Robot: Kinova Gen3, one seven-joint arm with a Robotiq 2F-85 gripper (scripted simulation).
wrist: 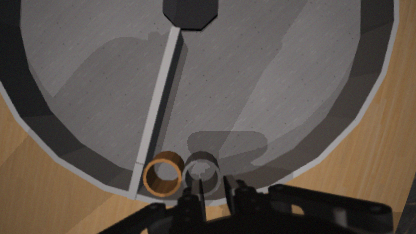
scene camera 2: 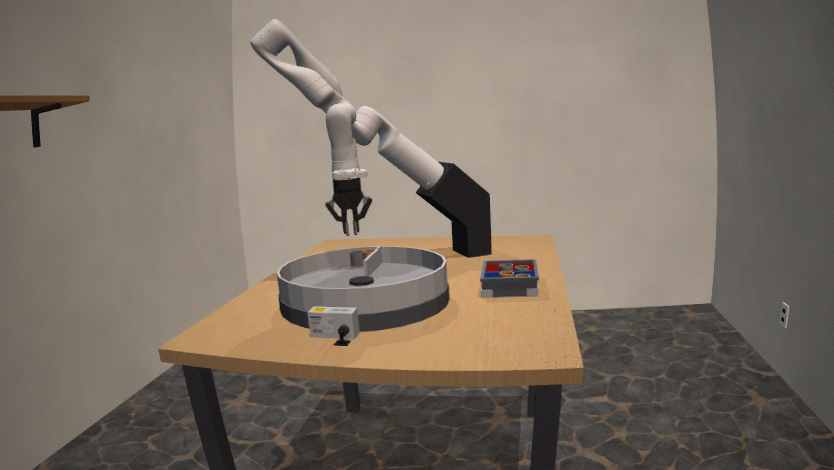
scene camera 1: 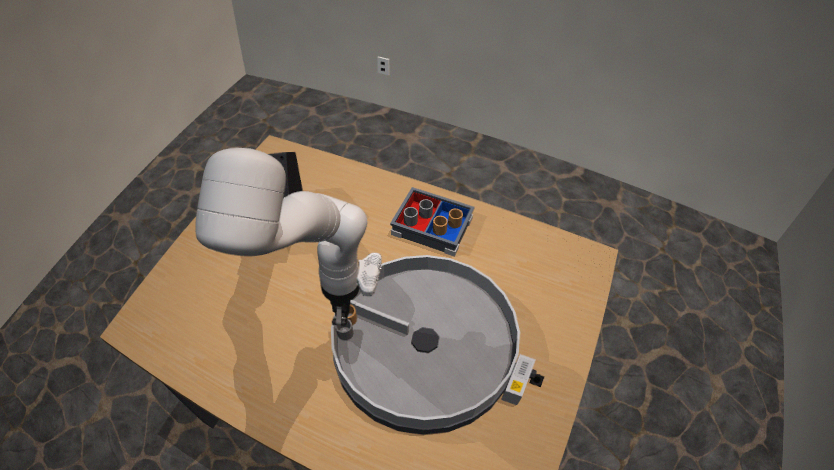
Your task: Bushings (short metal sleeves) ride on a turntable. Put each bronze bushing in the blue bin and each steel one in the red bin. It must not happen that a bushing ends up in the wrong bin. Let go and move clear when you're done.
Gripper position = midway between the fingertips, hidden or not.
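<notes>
My gripper [scene camera 2: 351, 234], visible. In the wrist view, gripper again [wrist: 213, 190], plus steel bushing [wrist: 210, 186] and turntable [wrist: 248, 88]. Two-part bin [scene camera 1: 422, 233], visible.
</notes>
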